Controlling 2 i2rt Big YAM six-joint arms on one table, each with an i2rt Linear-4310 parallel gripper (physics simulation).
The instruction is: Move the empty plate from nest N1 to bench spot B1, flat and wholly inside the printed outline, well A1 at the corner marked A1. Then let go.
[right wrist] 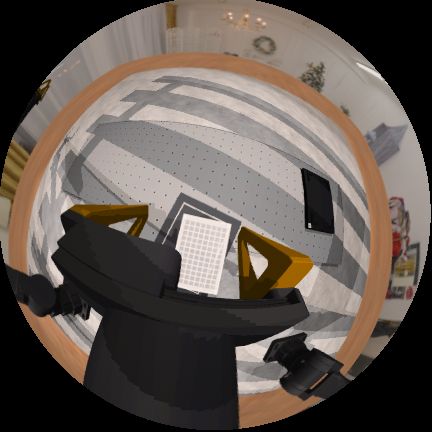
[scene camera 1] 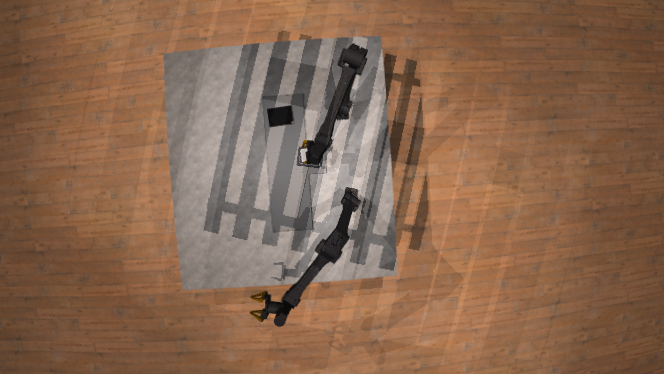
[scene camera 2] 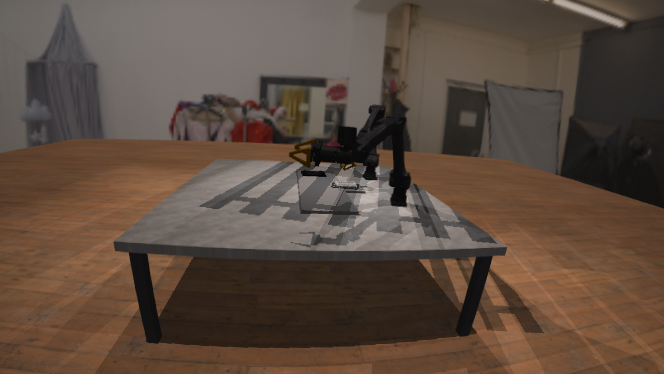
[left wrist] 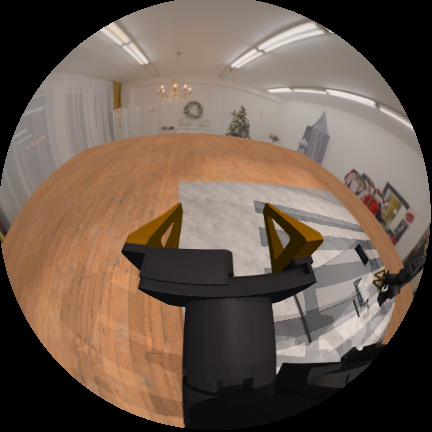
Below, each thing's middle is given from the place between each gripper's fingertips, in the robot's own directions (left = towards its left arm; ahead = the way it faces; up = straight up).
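A black block (right wrist: 317, 198) is 1080 mm to the right of my left hand, 200 mm behind it and 320 mm below it. As for the plate (right wrist: 201, 242), my left gripper is 310 mm above it, 380 mm past it and 800 mm to the left of it.
From my right hand, that same black block is 29 cm to the right, 14 cm ahead and 10 cm below. The plate has my right hand 10 cm above it, 4 cm past it and 1 cm to the left of it.
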